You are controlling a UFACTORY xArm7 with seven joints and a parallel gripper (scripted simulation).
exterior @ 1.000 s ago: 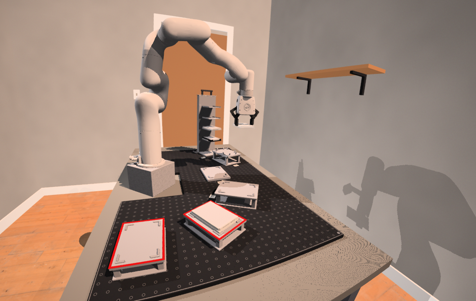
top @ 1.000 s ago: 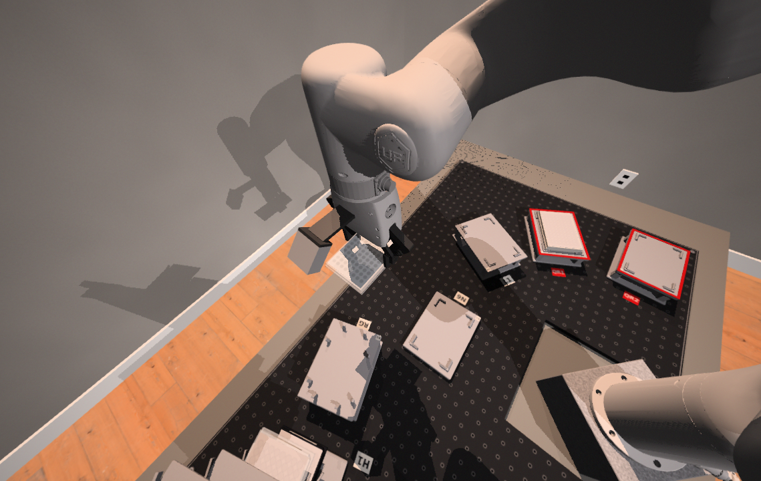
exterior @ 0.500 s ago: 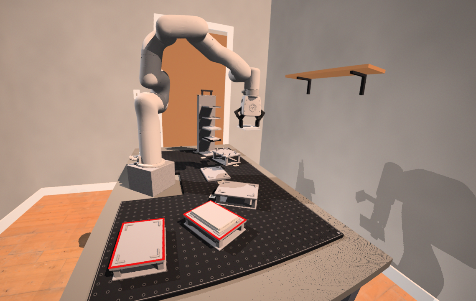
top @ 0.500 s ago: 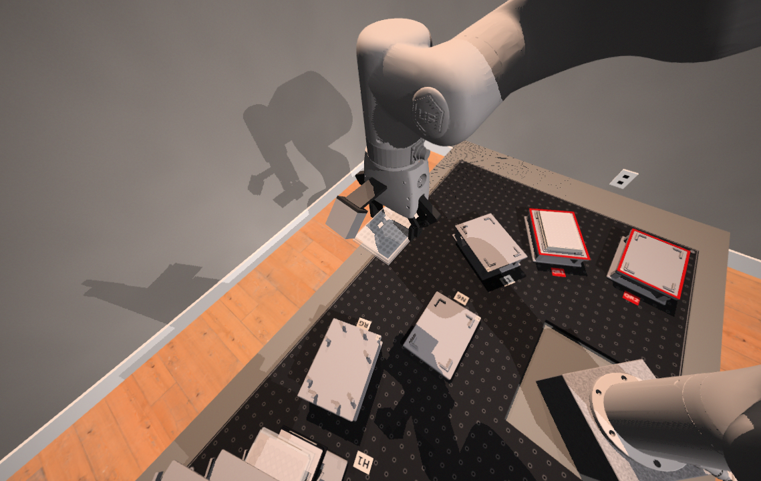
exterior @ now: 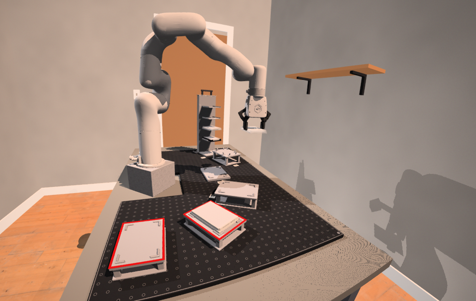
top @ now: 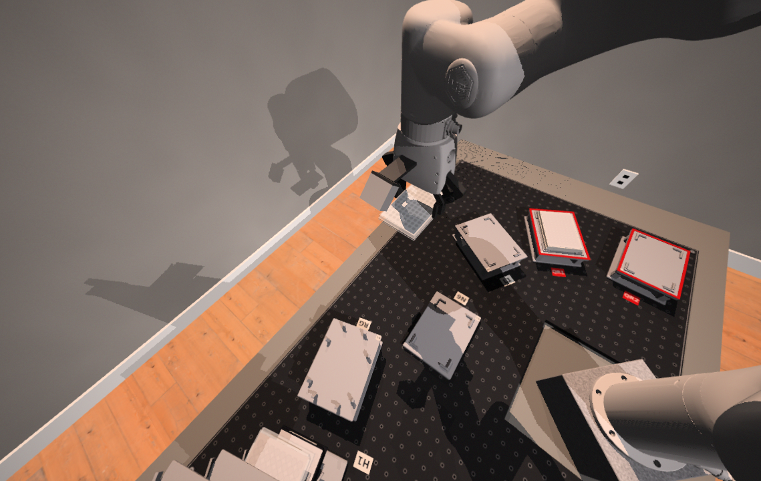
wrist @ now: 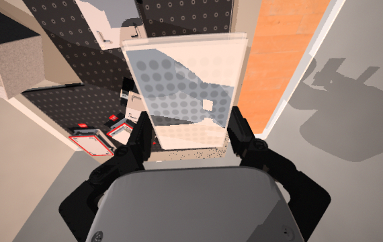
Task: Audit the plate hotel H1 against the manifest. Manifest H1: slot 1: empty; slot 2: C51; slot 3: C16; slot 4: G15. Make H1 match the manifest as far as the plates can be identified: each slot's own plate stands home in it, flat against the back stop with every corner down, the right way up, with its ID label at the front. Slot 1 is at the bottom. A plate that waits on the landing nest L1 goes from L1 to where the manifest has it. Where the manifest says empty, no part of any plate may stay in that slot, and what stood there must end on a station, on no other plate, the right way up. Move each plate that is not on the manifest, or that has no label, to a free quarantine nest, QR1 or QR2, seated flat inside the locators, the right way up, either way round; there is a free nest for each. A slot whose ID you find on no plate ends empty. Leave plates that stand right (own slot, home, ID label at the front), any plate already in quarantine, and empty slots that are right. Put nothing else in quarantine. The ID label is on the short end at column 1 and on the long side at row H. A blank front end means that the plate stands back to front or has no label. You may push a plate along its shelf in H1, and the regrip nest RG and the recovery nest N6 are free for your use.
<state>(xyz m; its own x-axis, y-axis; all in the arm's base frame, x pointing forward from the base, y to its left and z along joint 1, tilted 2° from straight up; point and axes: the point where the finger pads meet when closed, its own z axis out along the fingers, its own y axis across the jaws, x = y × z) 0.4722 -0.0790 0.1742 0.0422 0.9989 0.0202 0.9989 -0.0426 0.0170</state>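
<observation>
The quarantine nest QR2 is 490 mm behind my hand, 340 mm to the right of it and 230 mm below it. The rest, counted from my hand: landing nest L1 (220 mm below, 170 mm to the right, 140 mm behind); then RG label (270 mm below, 210 mm to the left, 10 mm ahead); then recovery nest N6 (260 mm below, 160 mm behind, 110 mm to the left).
</observation>
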